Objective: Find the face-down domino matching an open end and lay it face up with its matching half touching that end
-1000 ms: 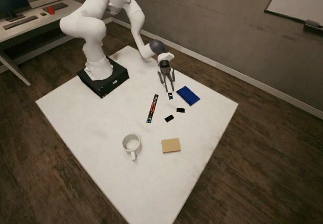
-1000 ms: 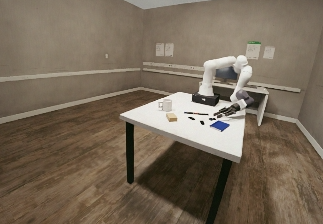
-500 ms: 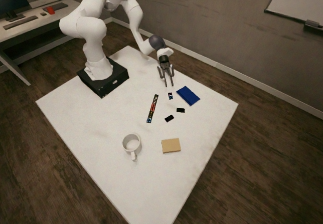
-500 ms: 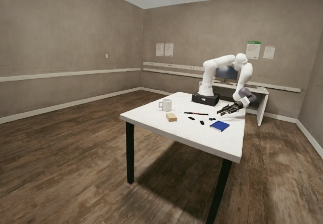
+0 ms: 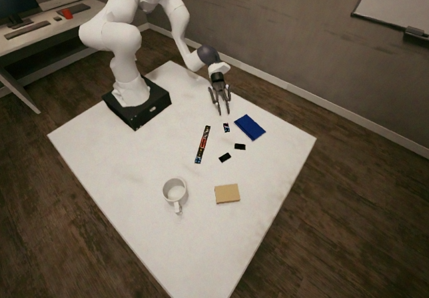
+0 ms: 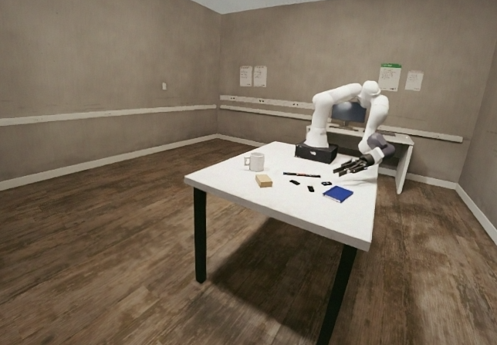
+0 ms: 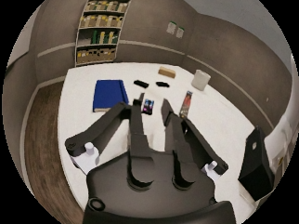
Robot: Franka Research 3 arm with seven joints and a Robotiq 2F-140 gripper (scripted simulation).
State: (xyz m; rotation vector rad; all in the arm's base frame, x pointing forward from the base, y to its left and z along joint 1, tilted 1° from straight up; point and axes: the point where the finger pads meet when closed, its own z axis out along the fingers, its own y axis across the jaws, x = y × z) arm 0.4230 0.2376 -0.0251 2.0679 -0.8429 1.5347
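Right now the domino is 6 cm ahead of my hand, 6 cm to the right of it and 7 cm below it. From my hand the other things lie so: tan block 26 cm ahead, 35 cm to the right, 5 cm below; then white mug 10 cm ahead, 48 cm to the right, 3 cm below.
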